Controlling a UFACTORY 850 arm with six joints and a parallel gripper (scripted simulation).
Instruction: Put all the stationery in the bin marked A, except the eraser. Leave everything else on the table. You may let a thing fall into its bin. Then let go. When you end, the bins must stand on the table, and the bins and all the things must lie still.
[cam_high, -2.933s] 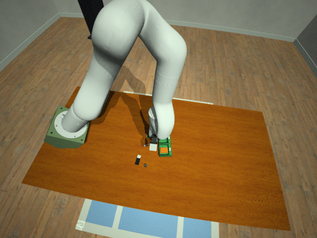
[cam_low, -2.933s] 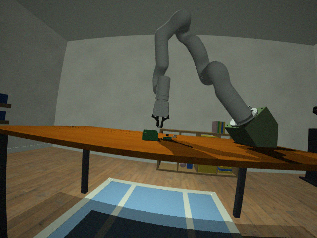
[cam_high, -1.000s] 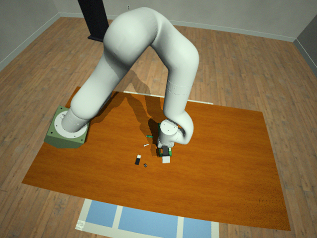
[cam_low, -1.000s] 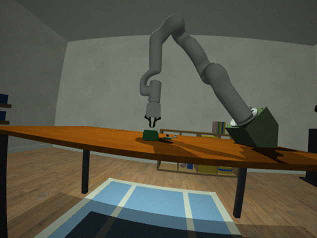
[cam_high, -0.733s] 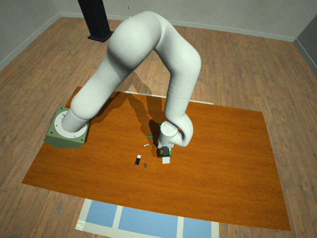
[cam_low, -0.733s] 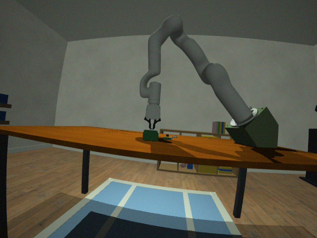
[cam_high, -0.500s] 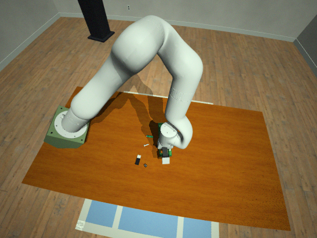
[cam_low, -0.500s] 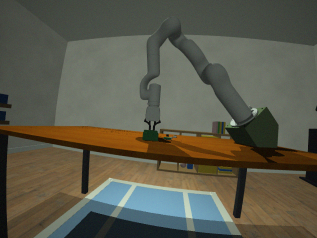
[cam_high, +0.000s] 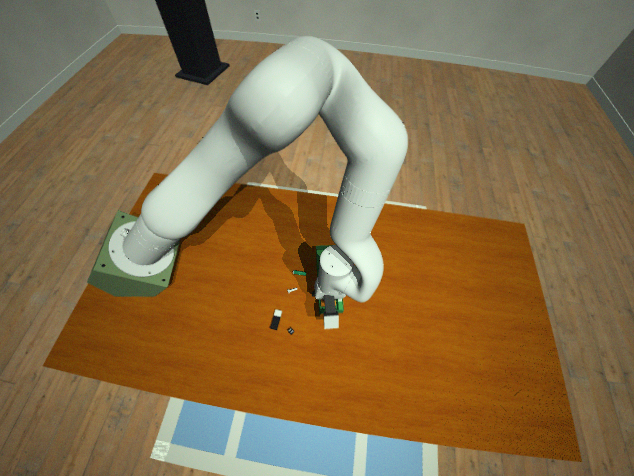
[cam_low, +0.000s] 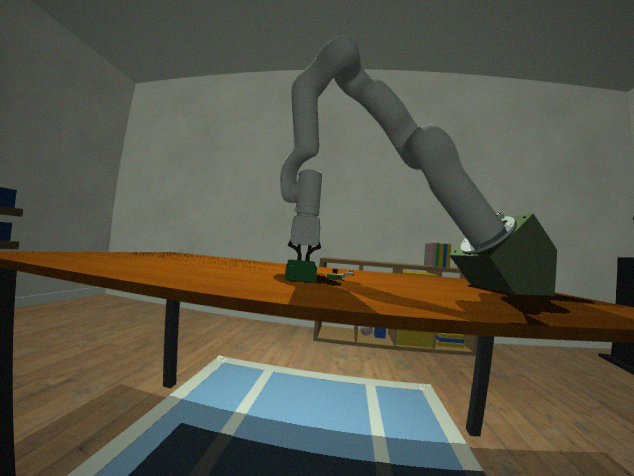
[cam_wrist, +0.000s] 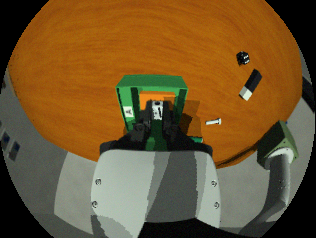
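The orange pad lies 4 cm below my hand. Round my hand: green bin 3 cm behind, 8 cm to the left, 2 cm below; then white bolt 14 cm behind, 1 cm to the right, 4 cm below; then grey-white thing 1 cm below.
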